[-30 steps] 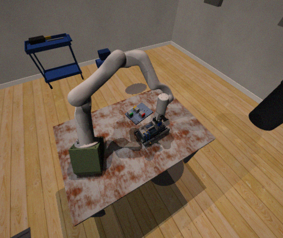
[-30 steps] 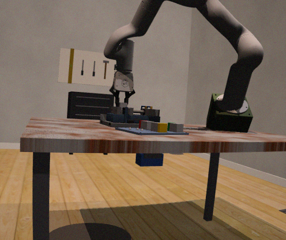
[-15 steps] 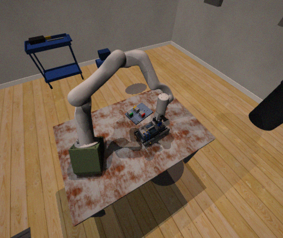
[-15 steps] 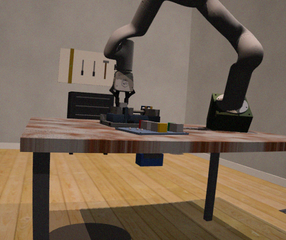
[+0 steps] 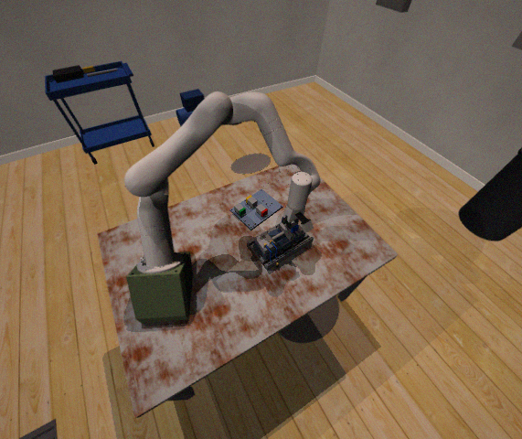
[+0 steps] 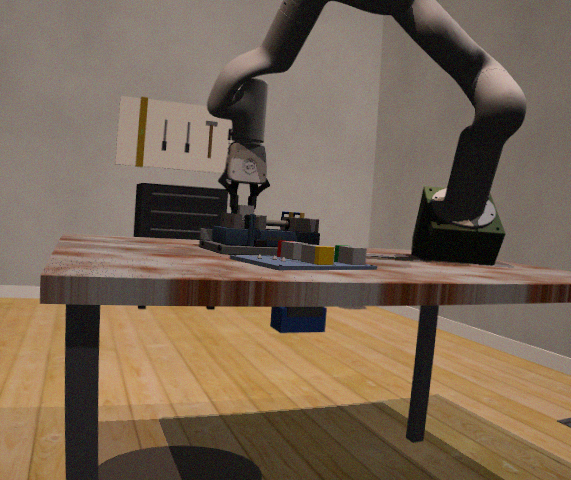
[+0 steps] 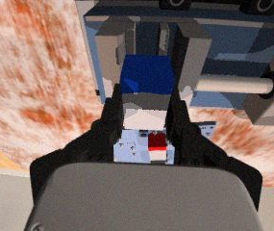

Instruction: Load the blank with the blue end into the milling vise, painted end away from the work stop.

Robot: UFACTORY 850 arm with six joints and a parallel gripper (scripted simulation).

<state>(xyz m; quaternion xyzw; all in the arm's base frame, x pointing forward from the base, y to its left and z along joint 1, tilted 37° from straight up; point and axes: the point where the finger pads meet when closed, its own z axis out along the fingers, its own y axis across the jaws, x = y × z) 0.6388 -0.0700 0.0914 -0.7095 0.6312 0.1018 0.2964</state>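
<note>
My gripper is now 20 mm above the blue-ended blank. Round my hand: pale rod 90 mm behind, 50 mm below, 20 mm to the right; milling vise 80 mm below, 70 mm behind, 10 mm to the right; red-ended blank 210 mm to the left, 100 mm below, 80 mm behind.
</note>
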